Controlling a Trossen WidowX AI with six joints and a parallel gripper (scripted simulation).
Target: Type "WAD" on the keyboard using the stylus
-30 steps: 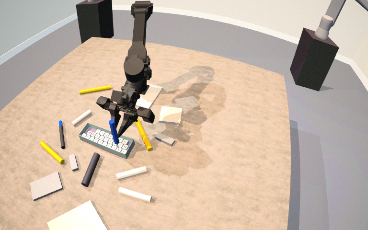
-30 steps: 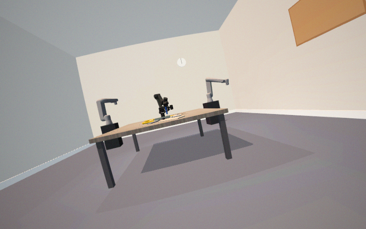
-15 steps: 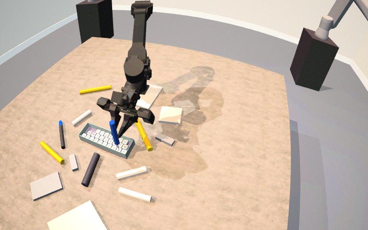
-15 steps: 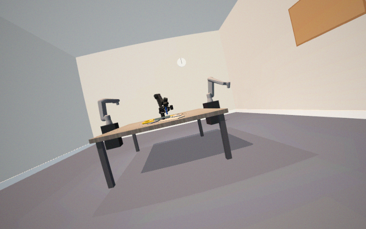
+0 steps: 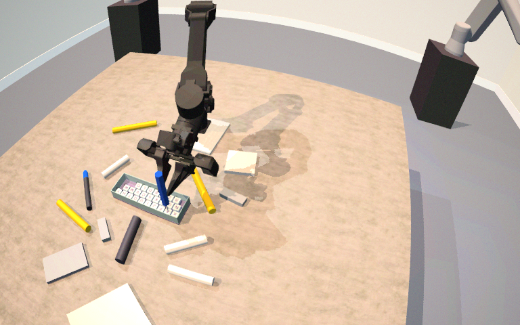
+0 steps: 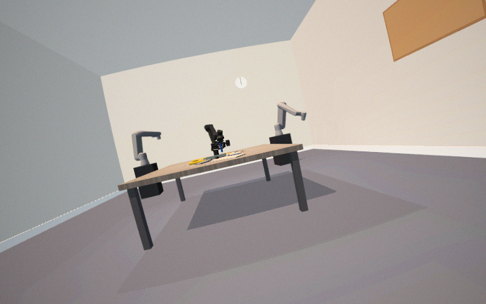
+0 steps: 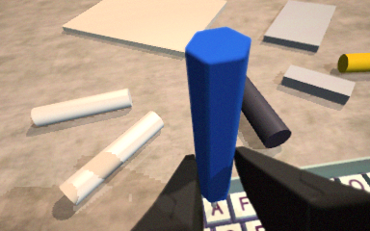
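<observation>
The W key lies 140 mm to the right of my gripper tip, 60 mm below it and 30 mm behind it. From my gripper tip the other things lie so: blue stylus (20 mm below); yellow cylinder (270 mm behind, 250 mm to the right, 70 mm below).
</observation>
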